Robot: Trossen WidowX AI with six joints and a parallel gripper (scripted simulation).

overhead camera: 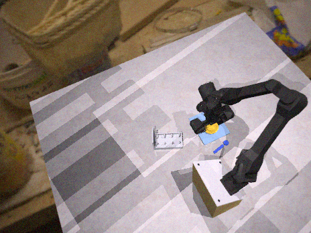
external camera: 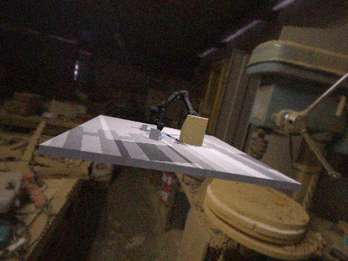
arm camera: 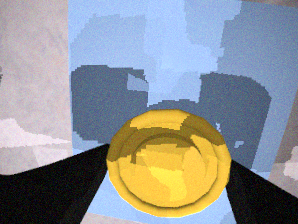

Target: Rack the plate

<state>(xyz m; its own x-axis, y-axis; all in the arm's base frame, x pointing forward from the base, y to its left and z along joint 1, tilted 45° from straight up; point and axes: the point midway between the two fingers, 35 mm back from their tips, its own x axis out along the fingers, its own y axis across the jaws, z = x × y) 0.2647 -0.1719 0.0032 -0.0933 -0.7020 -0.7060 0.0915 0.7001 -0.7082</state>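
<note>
The light blue mat is 20 mm ahead of my gripper tip. Round my gripper tip: yellow plate (10 mm above); blue spoon (100 mm behind, 10 mm to the left); dish rack (50 mm ahead, 200 mm to the left, 20 mm above).
</note>
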